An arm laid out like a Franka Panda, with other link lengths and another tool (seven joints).
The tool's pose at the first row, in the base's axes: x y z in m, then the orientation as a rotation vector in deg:
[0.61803 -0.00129 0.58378 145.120 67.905 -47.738]
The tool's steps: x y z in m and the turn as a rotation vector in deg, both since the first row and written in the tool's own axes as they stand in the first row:
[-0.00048 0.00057 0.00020 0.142 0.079 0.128]
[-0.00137 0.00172 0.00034 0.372 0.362 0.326]
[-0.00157 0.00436 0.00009 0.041 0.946 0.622]
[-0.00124 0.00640 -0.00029 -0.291 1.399 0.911]
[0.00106 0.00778 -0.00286 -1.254 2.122 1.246]
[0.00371 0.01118 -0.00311 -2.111 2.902 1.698]
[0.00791 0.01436 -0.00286 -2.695 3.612 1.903]
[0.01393 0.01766 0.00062 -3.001 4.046 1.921]
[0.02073 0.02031 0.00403 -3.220 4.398 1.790]
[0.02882 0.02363 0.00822 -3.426 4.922 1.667]
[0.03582 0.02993 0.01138 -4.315 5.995 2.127]
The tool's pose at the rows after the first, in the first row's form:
[0.61814 -0.00205 0.58387 145.338 67.737 -47.729]
[0.61850 -0.00342 0.58423 145.798 67.523 -47.536]
[0.62050 -0.00515 0.58446 146.060 67.334 -46.517]
[0.62237 -0.00611 0.58450 146.221 67.114 -45.652]
[0.62563 -0.00446 0.58521 146.072 66.984 -43.963]
[0.62967 -0.00489 0.58375 146.077 66.692 -42.267]
[0.63414 -0.00440 0.58100 146.154 66.681 -40.927]
[0.63835 -0.00420 0.57456 146.199 66.812 -40.171]
[0.64249 -0.00305 0.56774 146.205 67.112 -39.613]
[0.64749 -0.00185 0.55952 146.336 67.446 -38.857]
[0.65460 -0.00285 0.55266 146.462 67.206 -36.794]

